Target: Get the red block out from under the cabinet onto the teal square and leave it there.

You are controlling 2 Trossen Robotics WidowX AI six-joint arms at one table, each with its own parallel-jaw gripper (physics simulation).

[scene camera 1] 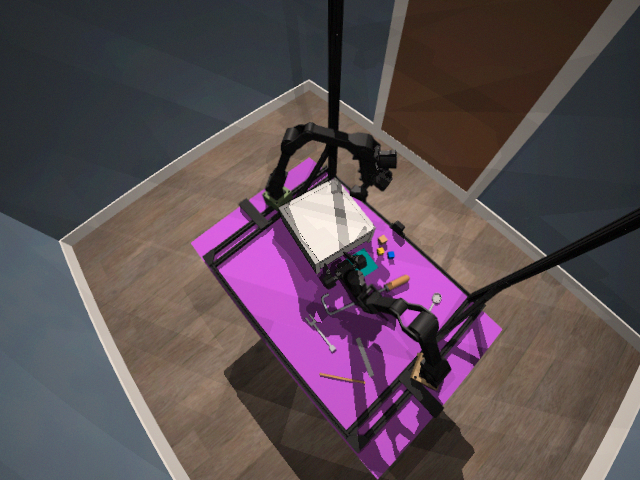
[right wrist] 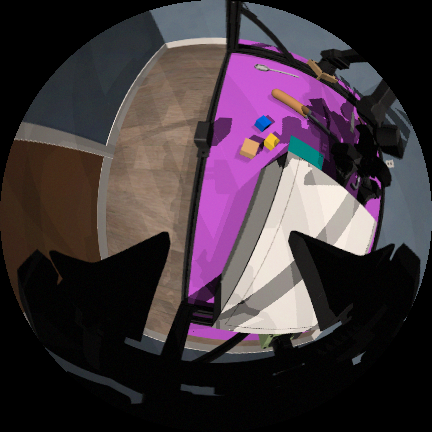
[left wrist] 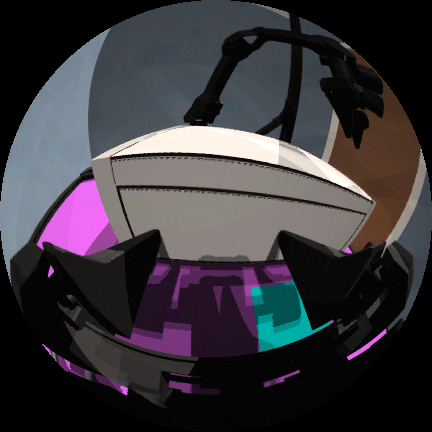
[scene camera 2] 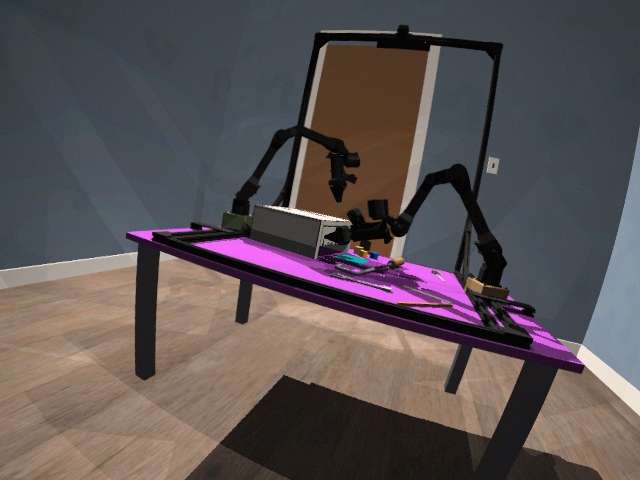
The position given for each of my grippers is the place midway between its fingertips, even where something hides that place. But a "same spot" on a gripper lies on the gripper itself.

my left gripper: scene camera 1 334, 257; right wrist 346, 204; left wrist; scene camera 2
same spot on my left gripper: (left wrist: 330, 282) = (scene camera 2: 350, 231)
